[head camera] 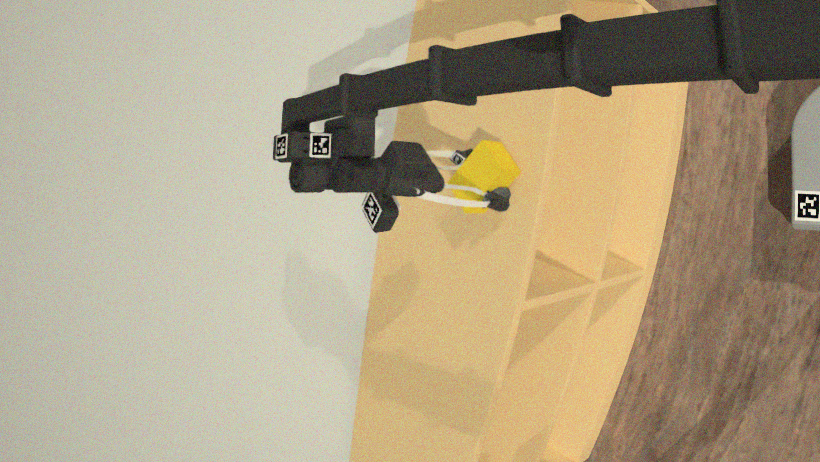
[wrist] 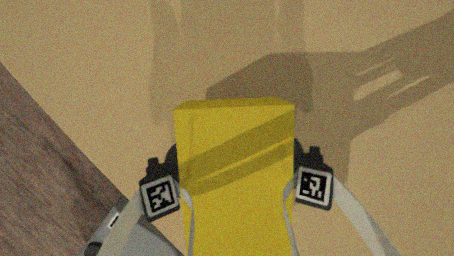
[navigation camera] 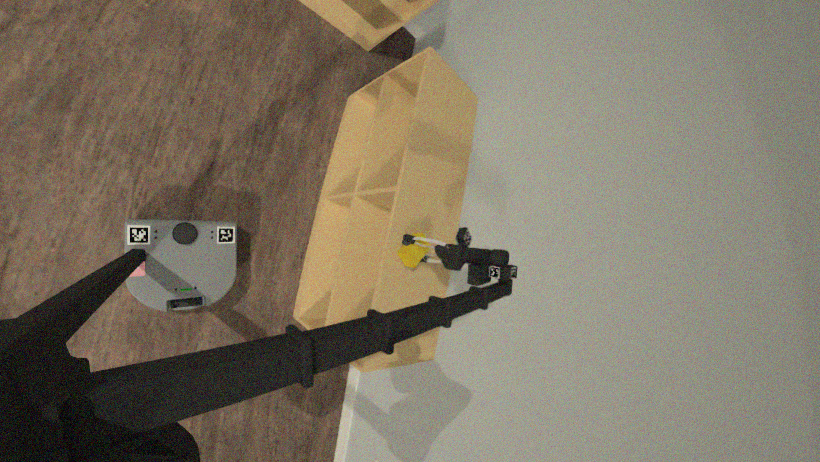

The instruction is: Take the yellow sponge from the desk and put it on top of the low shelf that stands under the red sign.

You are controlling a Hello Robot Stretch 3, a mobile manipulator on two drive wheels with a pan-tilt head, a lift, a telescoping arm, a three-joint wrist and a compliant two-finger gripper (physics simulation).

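Pixels of known places: robot's base at its link origin: (navigation camera: 185, 232).
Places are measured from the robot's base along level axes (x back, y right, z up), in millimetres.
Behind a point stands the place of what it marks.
My gripper (head camera: 480, 177) @[z 615, x 22, y 624 mm] (navigation camera: 416, 249) @[z 615, x 22, y 624 mm] (wrist: 233, 157) @[z 615, x 22, y 624 mm] is shut on the yellow sponge (head camera: 493, 160) @[z 669, x 48, y 580 mm] (navigation camera: 410, 257) @[z 669, x 45, y 580 mm] (wrist: 235, 220), with one fingertip on each side of it. The sponge is over the top board of the low wooden shelf (head camera: 436, 309) @[z 611, x -208, y 760 mm] (navigation camera: 444, 123) @[z 611, x -474, y 806 mm] (wrist: 75, 45). Its shadow on the board lies apart from it in the wrist view, so it appears to be held above the board; the exact height is hard to tell. The red sign does not show in these views, and neither does the desk.
The telescoping arm (head camera: 504, 66) @[z 971, x 99, y 306 mm] (navigation camera: 229, 358) @[z 964, x 81, y 37 mm] reaches across the shelf. A pale wall (head camera: 143, 229) @[z 1106, x -57, y 957 mm] (navigation camera: 631, 229) @[z 1228, x -70, y 960 mm] runs along the shelf's back edge. Another wooden unit (navigation camera: 370, 40) @[z 80, x -1122, y 780 mm] stands beyond the shelf's far end. My base (head camera: 803, 172) @[z 160, x 69, y 142 mm] (navigation camera: 200, 264) @[z 160, x 105, y 47 mm] stands on the brown floor in front.
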